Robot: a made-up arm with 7 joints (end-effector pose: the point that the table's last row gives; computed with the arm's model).
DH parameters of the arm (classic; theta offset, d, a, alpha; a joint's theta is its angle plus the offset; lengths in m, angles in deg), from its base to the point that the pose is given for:
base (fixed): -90 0.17 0 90
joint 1: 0 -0.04 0.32 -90
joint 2: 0 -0.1 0.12 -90
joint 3: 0 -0.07 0.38 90
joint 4: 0 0.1 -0.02 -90
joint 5: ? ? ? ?
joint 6: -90 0.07 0.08 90
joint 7: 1.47 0 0.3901 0
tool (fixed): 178.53 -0.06 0 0
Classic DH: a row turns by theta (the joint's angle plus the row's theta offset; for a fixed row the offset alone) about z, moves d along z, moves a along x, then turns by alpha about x.
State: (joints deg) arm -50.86 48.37 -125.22 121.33 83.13 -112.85 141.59
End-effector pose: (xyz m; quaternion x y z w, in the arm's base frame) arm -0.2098 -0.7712 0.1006 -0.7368 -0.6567 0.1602 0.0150
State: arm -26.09 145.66 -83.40 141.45 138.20 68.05 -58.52
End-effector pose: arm -0.0686 -0.9029 0.2297 -0.3510 -0.2298 0.1981 0.8859
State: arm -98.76 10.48 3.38 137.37 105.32 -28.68 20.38
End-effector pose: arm 0.3029 0.4046 -0.8640 -0.0232 -0.0062 -0.9678 0.2507
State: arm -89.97 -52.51 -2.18 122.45 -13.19 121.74 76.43
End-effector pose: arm 0.1244 0.1772 -0.3733 -0.0300 -0.9618 -0.2495 0.1086
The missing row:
joint 5: 90 0.07 0.18 90
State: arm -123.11 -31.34 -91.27 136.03 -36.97 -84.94 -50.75
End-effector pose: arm -0.1921 -0.3053 -0.2763 -0.3016 -0.2145 0.4353 0.8207
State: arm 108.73 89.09 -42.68 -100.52 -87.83 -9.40 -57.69
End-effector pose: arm 0.3559 0.0352 0.6974 0.6190 0.7755 0.0534 0.1120
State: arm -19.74 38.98 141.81 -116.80 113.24 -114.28 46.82
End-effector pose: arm -0.3535 0.0414 -0.0236 -0.8603 0.1601 0.3429 0.3415
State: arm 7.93 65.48 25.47 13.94 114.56 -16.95 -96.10
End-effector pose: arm 0.5412 -0.6078 0.4676 -0.0125 0.9264 0.0659 0.3704
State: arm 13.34 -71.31 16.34 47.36 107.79 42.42 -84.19
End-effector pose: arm -0.4772 -0.1813 0.5367 0.8231 0.1487 -0.5200 0.1731
